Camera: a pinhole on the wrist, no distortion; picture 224 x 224 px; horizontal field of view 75.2 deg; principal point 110.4 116.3 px. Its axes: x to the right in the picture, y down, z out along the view. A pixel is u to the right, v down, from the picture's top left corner.
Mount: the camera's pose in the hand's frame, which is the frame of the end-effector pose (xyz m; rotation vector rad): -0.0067 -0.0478 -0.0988 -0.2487 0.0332 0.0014
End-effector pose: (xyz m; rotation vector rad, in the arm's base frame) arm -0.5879 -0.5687 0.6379 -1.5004 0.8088 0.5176
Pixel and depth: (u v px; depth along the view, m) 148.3 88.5 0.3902
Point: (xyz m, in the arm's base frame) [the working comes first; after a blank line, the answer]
In the camera's frame: 0.1017 -0.0746 0.3902

-0.4560 -0.2997 0.5426
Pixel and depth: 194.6 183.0 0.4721
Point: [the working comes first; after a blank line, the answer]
In the camera's frame: 0.2733 0.2165 0.4721

-0.5691 -0.3163 0.2142
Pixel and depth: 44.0 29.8 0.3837
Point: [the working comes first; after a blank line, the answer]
In the camera's frame: -0.1752 -0.2282 0.3837

-0.5173 -0.2166 0.8420
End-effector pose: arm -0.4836 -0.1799 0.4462 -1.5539 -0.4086 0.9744
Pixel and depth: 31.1 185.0 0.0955
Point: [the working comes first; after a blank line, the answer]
In the camera's frame: -0.0521 0.0451 0.0955

-0.5095 -0.2354 0.4468
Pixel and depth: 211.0 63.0 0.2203
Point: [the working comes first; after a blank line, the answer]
In the camera's frame: 0.1524 -0.0807 0.2203

-0.4739 0.0322 0.4659
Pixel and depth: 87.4 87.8 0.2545
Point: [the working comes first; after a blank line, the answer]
In the camera's frame: -0.0402 -0.0499 0.2545

-0.6211 -0.0963 0.4985
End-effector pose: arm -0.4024 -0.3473 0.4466 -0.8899 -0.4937 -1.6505
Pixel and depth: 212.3 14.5 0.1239
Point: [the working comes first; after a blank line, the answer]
In the camera's frame: 0.0868 -0.0867 0.1239

-0.4938 -0.3447 0.5500
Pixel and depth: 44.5 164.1 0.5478
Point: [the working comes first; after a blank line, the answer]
In the camera's frame: -0.2482 0.1800 0.5478

-0.0188 0.0186 0.4762
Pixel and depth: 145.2 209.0 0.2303
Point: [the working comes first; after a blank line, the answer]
In the camera's frame: 0.0551 0.1468 0.2303

-0.2372 -0.3609 0.5228
